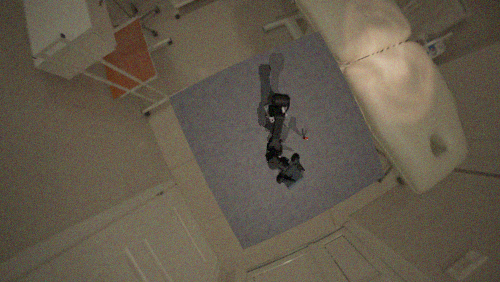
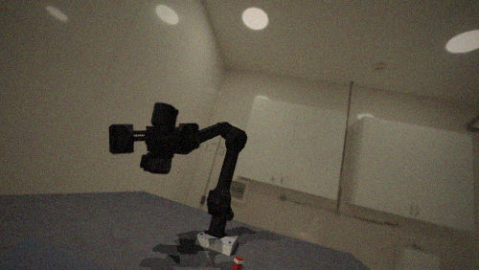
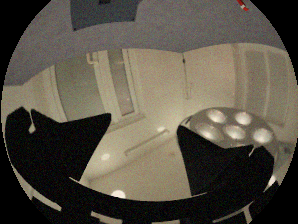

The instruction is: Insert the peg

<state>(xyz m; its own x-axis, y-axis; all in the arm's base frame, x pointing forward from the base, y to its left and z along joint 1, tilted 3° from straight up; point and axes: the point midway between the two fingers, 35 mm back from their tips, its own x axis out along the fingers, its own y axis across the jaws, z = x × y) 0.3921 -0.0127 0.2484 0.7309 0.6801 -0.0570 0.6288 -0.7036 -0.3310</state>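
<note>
Right now the red peg is 180 mm behind my gripper tip, 160 mm to the left of it and 230 mm below it. From my gripper tip the other things lie so: grey sloped panel (60 mm ahead, 240 mm below).
</note>
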